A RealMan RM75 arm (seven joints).
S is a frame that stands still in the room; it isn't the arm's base.
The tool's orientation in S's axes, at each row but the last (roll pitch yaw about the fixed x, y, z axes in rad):
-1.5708, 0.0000, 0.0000
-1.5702, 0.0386, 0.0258
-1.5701, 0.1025, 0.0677
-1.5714, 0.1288, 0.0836
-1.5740, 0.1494, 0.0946
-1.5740, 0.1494, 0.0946
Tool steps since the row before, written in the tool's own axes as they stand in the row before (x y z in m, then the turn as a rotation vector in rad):
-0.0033, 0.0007, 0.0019, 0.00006, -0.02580, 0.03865
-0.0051, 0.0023, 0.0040, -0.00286, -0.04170, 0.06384
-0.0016, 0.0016, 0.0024, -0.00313, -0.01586, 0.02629
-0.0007, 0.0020, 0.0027, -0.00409, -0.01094, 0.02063
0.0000, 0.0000, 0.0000, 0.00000, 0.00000, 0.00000
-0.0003, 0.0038, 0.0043, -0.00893, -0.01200, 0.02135
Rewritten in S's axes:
-0.0033, 0.0019, -0.0007, 0.00006, 0.03865, 0.02580
-0.0053, 0.0039, -0.0021, -0.00289, 0.06376, 0.04182
-0.0019, 0.0023, -0.0014, -0.00326, 0.02612, 0.01612
-0.0012, 0.0026, -0.0019, -0.00437, 0.02034, 0.01136
0.0000, 0.0000, 0.0000, 0.00000, 0.00000, 0.00000
-0.0013, 0.0042, -0.0037, -0.00904, 0.02063, 0.01313

